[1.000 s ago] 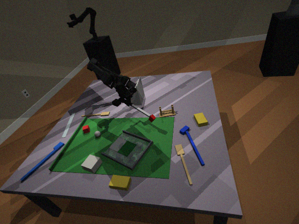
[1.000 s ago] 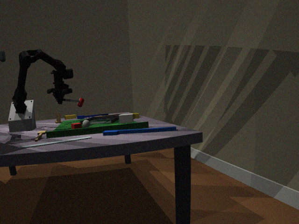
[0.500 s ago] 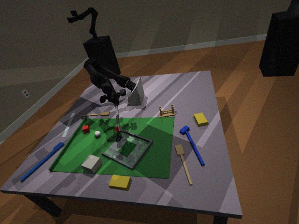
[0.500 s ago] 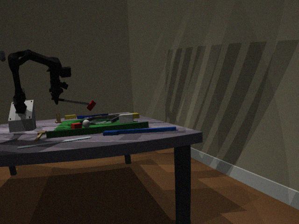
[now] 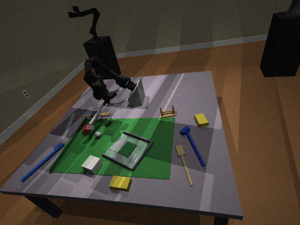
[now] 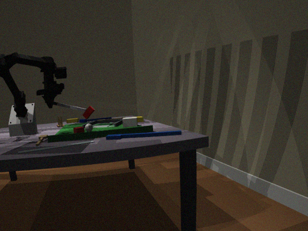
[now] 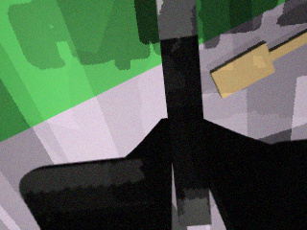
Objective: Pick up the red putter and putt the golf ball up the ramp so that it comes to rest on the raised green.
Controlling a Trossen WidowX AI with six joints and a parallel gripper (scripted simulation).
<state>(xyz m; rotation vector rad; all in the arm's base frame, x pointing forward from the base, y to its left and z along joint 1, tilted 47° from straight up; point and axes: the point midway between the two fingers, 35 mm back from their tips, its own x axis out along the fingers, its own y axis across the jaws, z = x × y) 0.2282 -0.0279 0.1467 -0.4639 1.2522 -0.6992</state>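
Right now the red putter is 12 cm ahead of my gripper tip, 2 cm to the right of it and 1 cm below it. The rest, counted from my gripper tip: pale strip (11 cm ahead, 36 cm to the right, 14 cm below); then red cube (17 cm ahead, 14 cm to the right, 12 cm below); then white golf ball (21 cm ahead, 2 cm to the right, 12 cm below).
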